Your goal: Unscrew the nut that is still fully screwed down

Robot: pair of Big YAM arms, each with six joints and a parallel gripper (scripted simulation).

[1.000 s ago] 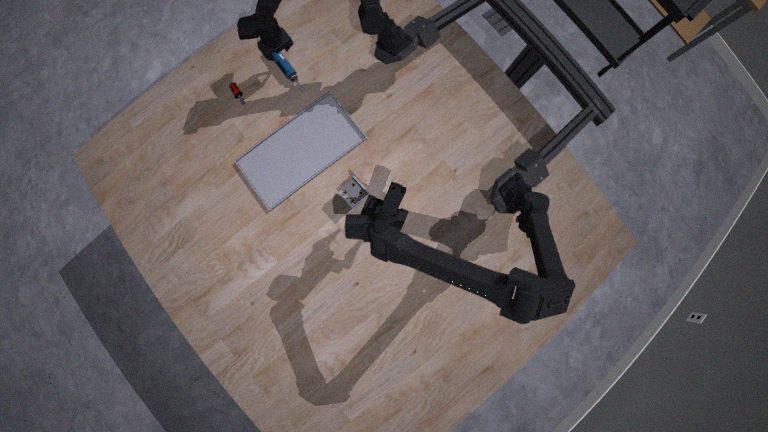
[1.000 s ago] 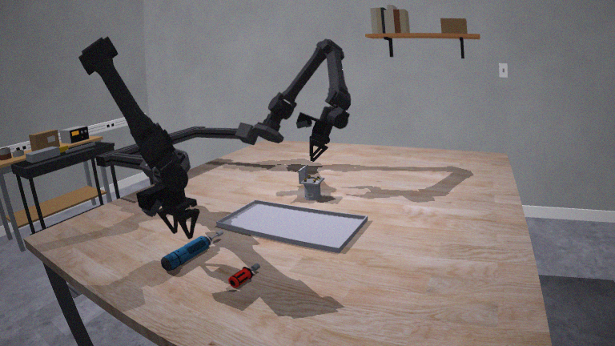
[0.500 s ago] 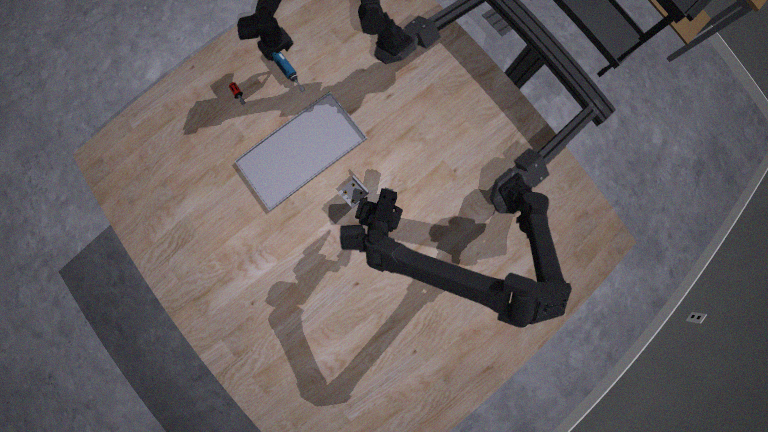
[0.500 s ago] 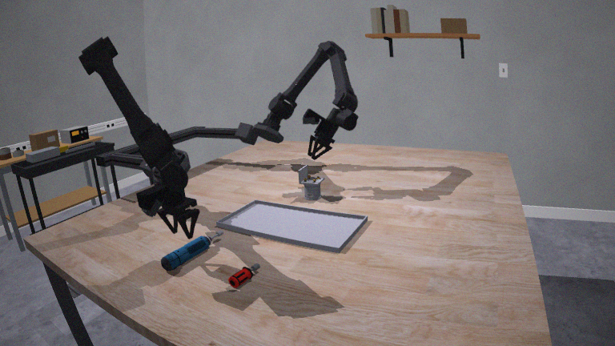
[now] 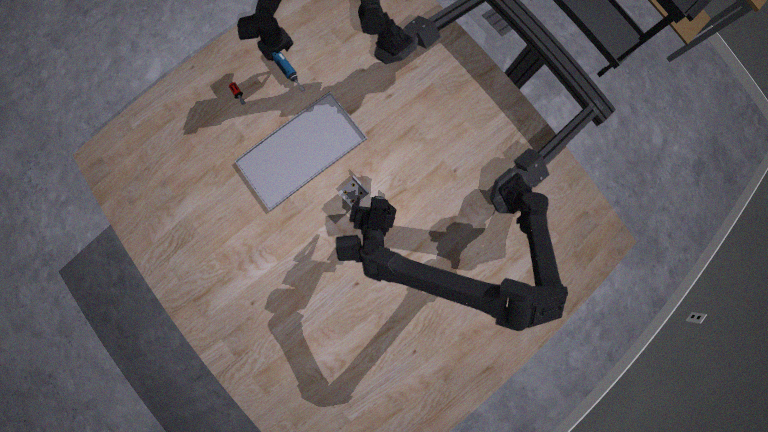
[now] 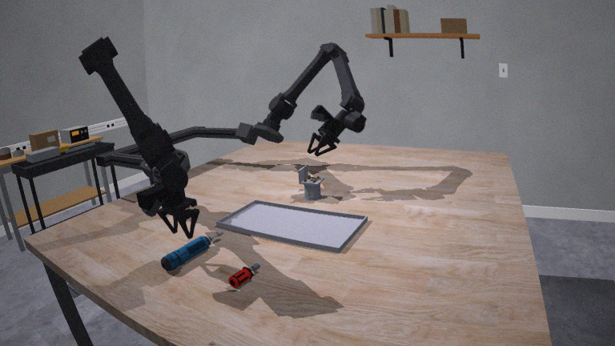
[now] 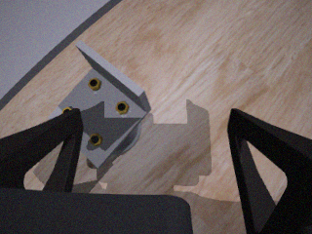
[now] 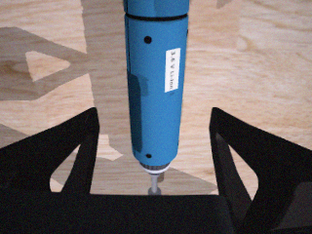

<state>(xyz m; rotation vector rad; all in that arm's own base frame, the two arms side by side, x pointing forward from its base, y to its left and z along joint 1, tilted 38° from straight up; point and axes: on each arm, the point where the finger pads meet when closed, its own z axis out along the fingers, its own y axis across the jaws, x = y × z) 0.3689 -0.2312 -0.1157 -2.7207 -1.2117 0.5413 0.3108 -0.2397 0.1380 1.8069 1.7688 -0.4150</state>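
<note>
My left gripper is now 40 mm short of the nut, 40 mm to the left of it and 80 mm above it. From my left hand the other things lie so: shallow grey tray 80 mm ahead, 300 mm to the right, 140 mm below; grey bracket plate 20 mm ahead, 60 mm to the right, 80 mm below; joint module 20 mm ahead, 60 mm to the right, 120 mm below.
</note>
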